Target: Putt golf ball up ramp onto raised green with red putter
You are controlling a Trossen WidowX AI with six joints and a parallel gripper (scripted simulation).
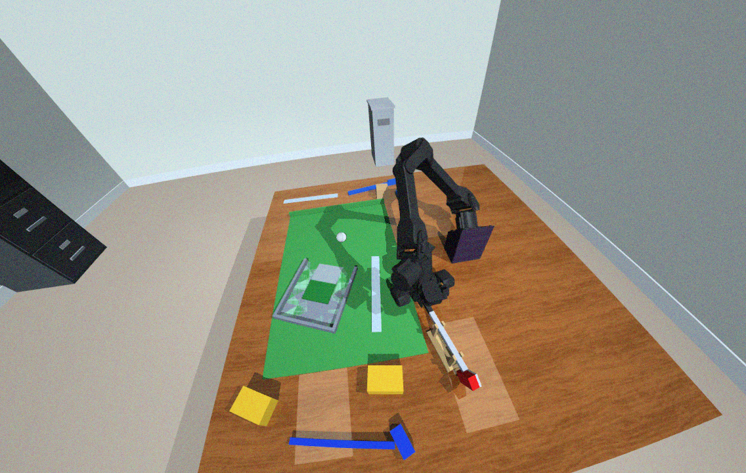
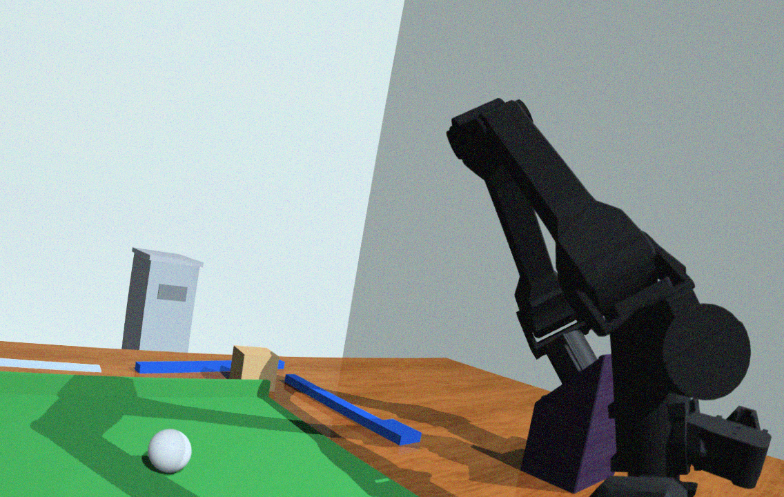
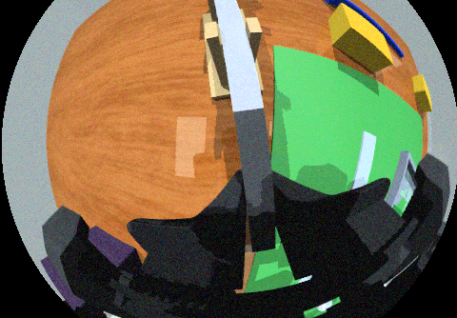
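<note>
Now: the red putter 11 cm to the left of my gripper tip, 3 cm above it and 2 cm behind it. From my gripper tip the other things lie so: wooden stand (13 cm to the left, 2 cm behind); then blue putter (28 cm to the left, 27 cm ahead, 2 cm below); then white golf ball (38 cm to the right, 22 cm ahead, 1 cm below).
</note>
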